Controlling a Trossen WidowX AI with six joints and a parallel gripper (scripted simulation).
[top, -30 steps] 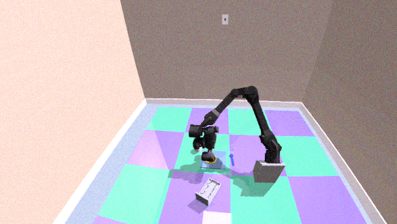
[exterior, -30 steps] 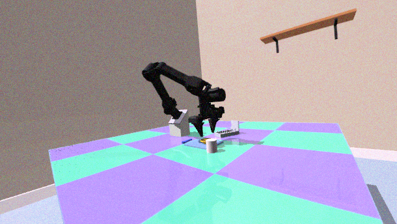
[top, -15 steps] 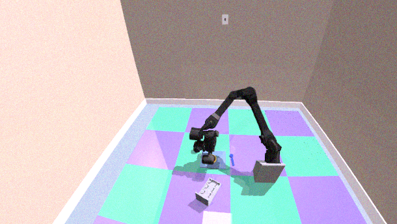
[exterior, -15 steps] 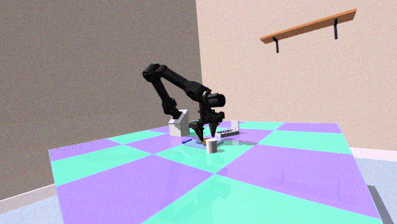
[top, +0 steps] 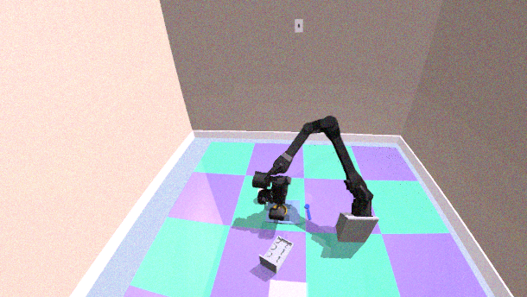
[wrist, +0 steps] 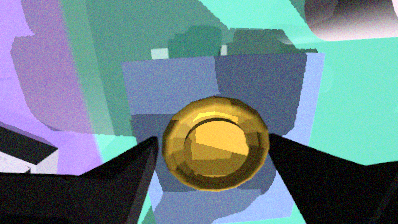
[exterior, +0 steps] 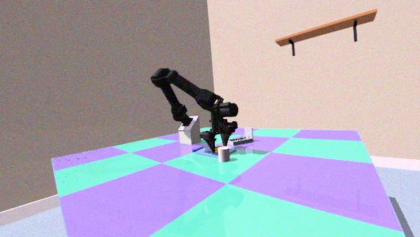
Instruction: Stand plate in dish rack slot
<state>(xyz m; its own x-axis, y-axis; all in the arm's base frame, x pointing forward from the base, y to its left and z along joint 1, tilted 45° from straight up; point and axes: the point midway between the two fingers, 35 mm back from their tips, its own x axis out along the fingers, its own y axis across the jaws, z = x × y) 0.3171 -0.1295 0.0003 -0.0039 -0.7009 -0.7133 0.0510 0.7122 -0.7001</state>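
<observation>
Now: gripper tip 2 cm past the light blue mat, 1 cm to the left of it and 1 cm above it. Also, from my gripper tip: yellow plate: 1 cm above; white cup: 9 cm ahead, 8 cm to the right, 2 cm above; dish rack: 1 cm behind, 20 cm to the left, 2 cm above.
</observation>
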